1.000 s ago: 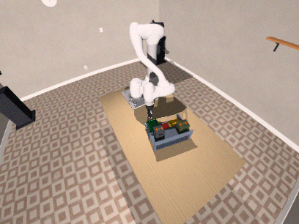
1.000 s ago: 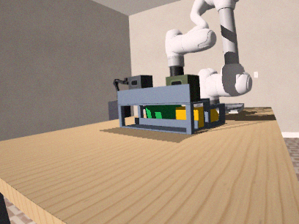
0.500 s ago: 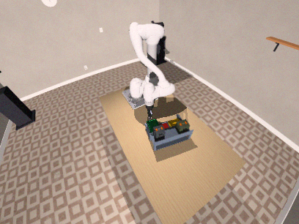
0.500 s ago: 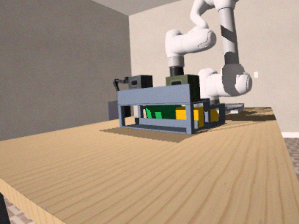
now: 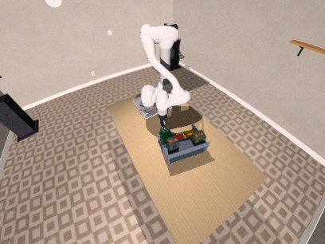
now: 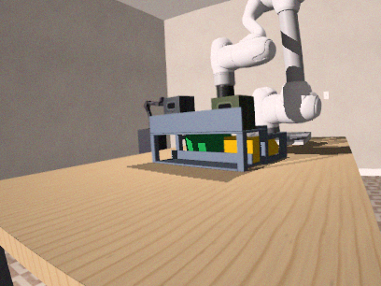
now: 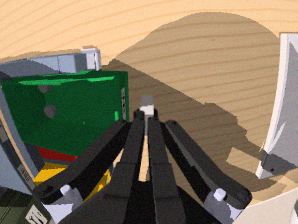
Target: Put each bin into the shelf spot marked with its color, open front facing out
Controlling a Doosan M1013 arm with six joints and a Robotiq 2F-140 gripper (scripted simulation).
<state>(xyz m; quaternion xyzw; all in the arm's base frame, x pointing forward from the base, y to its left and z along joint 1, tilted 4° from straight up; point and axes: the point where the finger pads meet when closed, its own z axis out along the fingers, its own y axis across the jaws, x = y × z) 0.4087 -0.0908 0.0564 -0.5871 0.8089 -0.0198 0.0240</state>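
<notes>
Right now my hand is 110 mm short of the green bin, 40 mm to the left of it and 10 mm above it. The rest, counted from my hand: dark box (250 mm ahead, 90 mm to the right, 100 mm above); then yellow bin (240 mm ahead, 160 mm to the left, 20 mm below).
</notes>
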